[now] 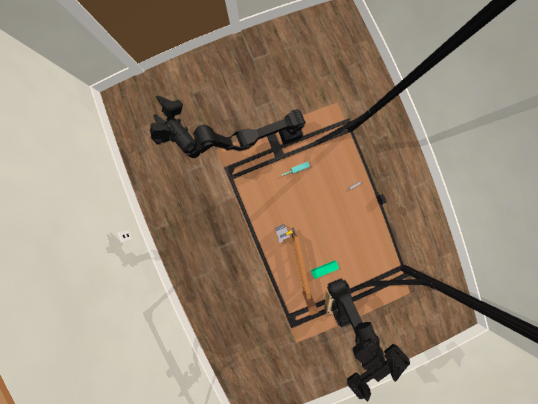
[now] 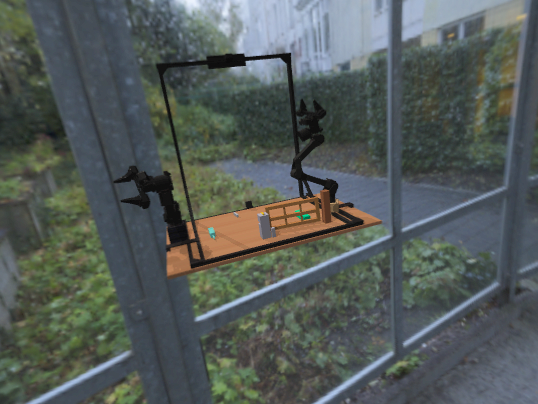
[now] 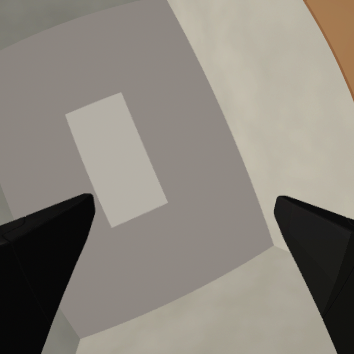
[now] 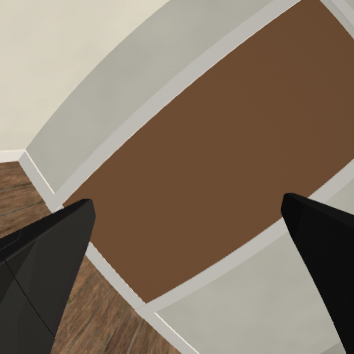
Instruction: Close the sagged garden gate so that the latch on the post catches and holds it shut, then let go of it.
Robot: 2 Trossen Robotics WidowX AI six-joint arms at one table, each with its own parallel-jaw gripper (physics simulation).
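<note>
The brown slatted gate stands upright, running from the brown hinge post to the grey post. Its free end is at the grey post, beside the yellow latch. Whether the latch has caught is too small to tell. My left gripper is open and empty, raised beyond the hinge-post end of the table. My right gripper is open and empty, out past the opposite end. Neither gripper touches the gate.
A green block lies beside the gate. A turquoise-handled tool and a small grey bar lie on the table. A pale wooden piece is by the left arm's base. Black frame bars border the table.
</note>
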